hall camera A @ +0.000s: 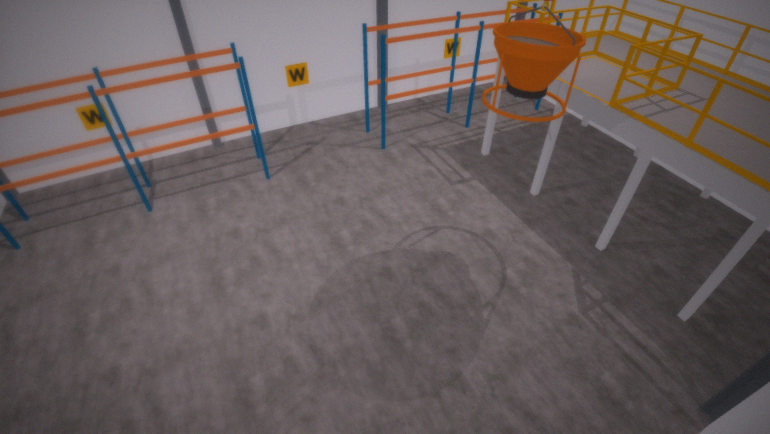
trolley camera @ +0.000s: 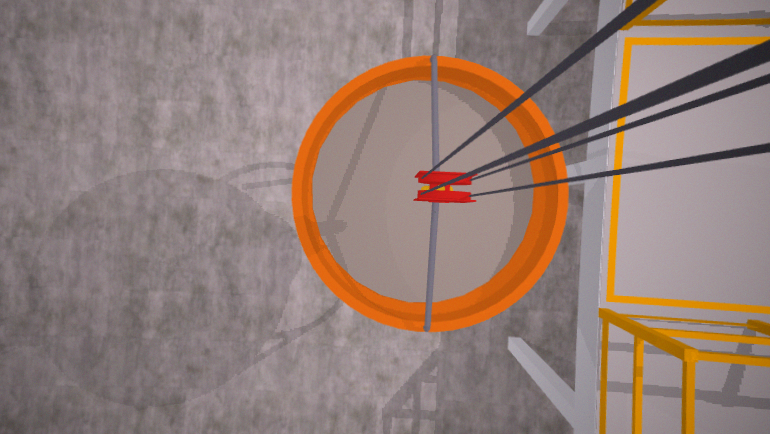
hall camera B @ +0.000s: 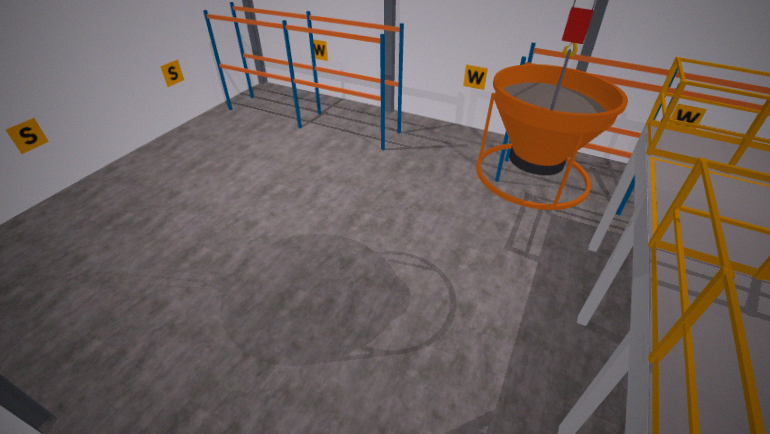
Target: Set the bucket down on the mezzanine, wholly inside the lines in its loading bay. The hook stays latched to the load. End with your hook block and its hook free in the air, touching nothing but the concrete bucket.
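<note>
The orange concrete bucket [hall camera A: 528,62] [hall camera B: 547,132] [trolley camera: 303,188], filled with grey material, hangs upright in the air beside the mezzanine [hall camera A: 680,146] [trolley camera: 587,226]. In the trolley view its rim is left of the deck edge, with a gap between them. My hook [hall camera B: 569,50] is shut on its grey bail, below the red hook block [hall camera B: 577,25] [trolley camera: 444,195]. In hall camera A the block is hard to make out. The yellow lines [trolley camera: 615,226] of the loading bay show on the deck, right of the bucket. How high the foot ring is above the deck is hard to tell.
Yellow guardrails [hall camera A: 705,112] [trolley camera: 690,388] stand on the deck, on both sides of the bay in the trolley view. White legs [hall camera A: 623,199] [trolley camera: 541,372] carry the deck. Blue and orange racks [hall camera A: 382,91] [hall camera B: 382,91] stand along the wall, one behind the bucket in hall camera B.
</note>
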